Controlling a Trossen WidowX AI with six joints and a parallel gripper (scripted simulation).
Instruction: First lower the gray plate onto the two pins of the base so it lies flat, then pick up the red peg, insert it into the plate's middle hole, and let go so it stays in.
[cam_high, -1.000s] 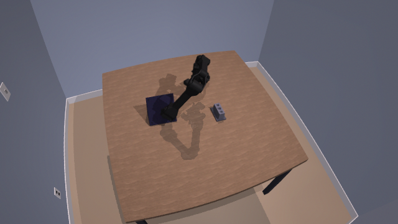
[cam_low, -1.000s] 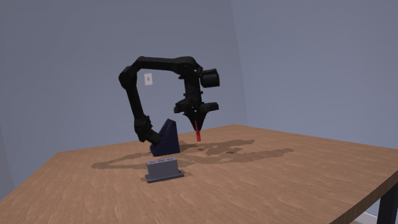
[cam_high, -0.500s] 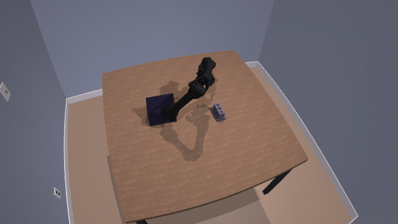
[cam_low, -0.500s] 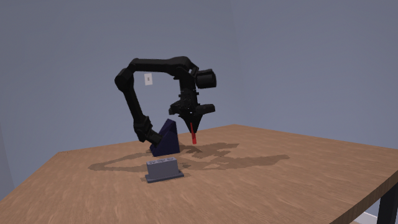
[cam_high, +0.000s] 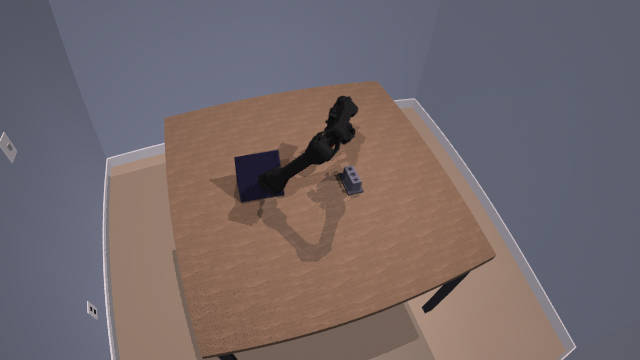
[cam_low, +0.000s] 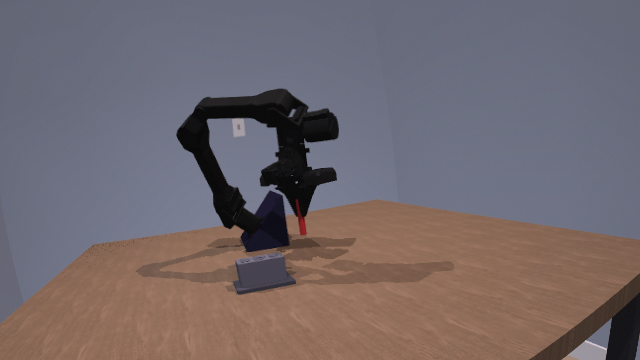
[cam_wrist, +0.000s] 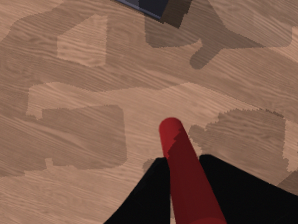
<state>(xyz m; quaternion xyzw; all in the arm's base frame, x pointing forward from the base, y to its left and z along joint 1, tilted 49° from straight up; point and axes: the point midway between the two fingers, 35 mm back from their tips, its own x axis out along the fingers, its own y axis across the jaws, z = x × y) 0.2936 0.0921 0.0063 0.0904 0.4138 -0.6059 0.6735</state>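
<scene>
Right now the gray plate is 6 cm ahead of my gripper tip, 12 cm to the right of it and 7 cm below it. Round my gripper tip: red peg right at my gripper tip; base 6 cm ahead, 12 cm to the right, 11 cm below.
</scene>
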